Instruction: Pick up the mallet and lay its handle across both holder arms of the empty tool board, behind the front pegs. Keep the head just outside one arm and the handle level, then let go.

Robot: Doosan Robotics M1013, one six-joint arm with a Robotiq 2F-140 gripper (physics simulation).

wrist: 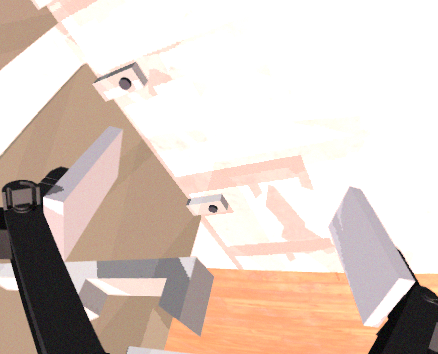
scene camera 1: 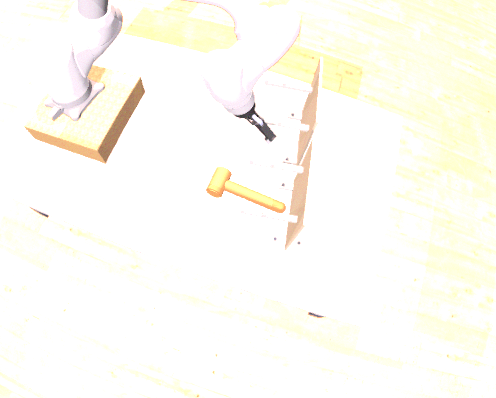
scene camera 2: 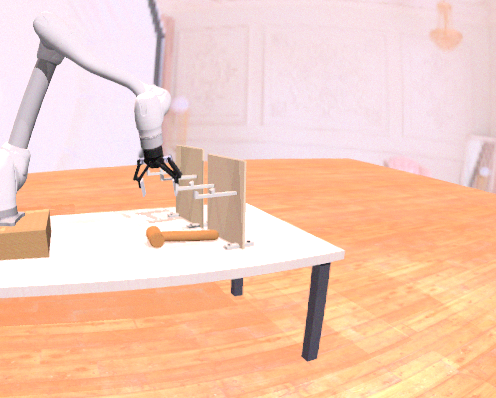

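Pixels of known places: gripper, between the fingertips: [wrist: 232, 181] [scene camera 1: 256, 128] [scene camera 2: 160, 194]; arm's base, origin of its link: [scene camera 1: 74, 95] [scene camera 2: 1, 221].
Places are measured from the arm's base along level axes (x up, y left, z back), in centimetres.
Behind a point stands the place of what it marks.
Observation:
The orange-brown mallet [scene camera 1: 255, 195] {x -5.4, y -0.7, z -78.0 cm} [scene camera 2: 190, 235] {x -6.6, y -2.4, z -77.9 cm} lies flat on the table, head to the left, handle end near the nearer upright board [scene camera 1: 298, 200] {x 7.7, y -0.9, z -91.2 cm} [scene camera 2: 227, 175] {x 14.6, y -1.6, z -91.5 cm}. This board's two holder arms [scene camera 1: 272, 216] {x 9.9, y -9.7, z -86.7 cm} [scene camera 2: 220, 194] {x 9.6, y -10.0, z -87.2 cm} stick out above table height, with small upright pegs. The farther board [scene camera 1: 308, 112] {x 7.4, y 29.6, z -81.3 cm} [scene camera 2: 189, 205] {x -2.4, y 27.4, z -82.0 cm} also has two arms [scene camera 1: 292, 87] {x 11.1, y 33.5, z -72.9 cm} [scene camera 2: 187, 177] {x 10.9, y 19.0, z -80.0 cm}. No tool shows on either. My gripper [scene camera 1: 270, 137] [scene camera 2: 160, 188] {x 4.7, y 16.8, z -68.5 cm} [wrist: 232, 181] {x 4.7, y 16.8, z -68.5 cm} is open and empty, high above the table, beside the boards and away from the mallet. The mallet does not show in the wrist view.
The robot base stands on a wooden block [scene camera 1: 122, 120] {x -5.0, y 1.7, z -21.1 cm} [scene camera 2: 30, 240] {x -3.1, y -15.8, z -17.3 cm} on the white table [scene camera 1: 150, 225] {x -9.6, y -25.9, z -51.6 cm} [scene camera 2: 100, 272] {x -9.7, y -28.9, z -44.7 cm} [wrist: 300, 75] {x -9.7, y 18.4, z -65.0 cm}. In the wrist view, a grey holder arm [wrist: 187, 290] {x 11.9, y 15.4, z -69.0 cm} passes close to the left finger, and a board foot bracket [wrist: 210, 203] {x -8.5, y 36.1, z -75.3 cm} lies below.

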